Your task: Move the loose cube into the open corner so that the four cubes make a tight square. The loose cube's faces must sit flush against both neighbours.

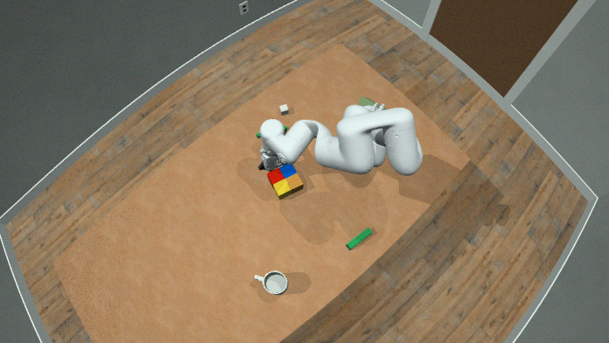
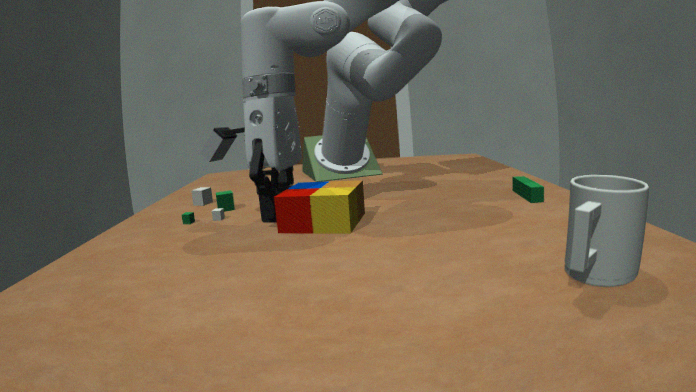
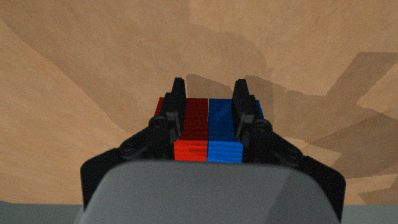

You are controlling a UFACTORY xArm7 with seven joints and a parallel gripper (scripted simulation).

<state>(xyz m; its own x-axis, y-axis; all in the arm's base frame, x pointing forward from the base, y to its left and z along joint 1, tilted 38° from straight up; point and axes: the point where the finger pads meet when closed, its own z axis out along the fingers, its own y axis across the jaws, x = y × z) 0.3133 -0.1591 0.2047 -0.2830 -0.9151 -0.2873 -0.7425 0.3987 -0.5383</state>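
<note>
Right now my hand is 4 cm short of the red cube and 3 cm to the right of it. From my hand the other things lie so: yellow cube: 5 cm ahead, 7 cm to the left; orange cube: 1 cm ahead, 9 cm to the left; blue cube: 1 cm behind, 5 cm to the left.
</note>
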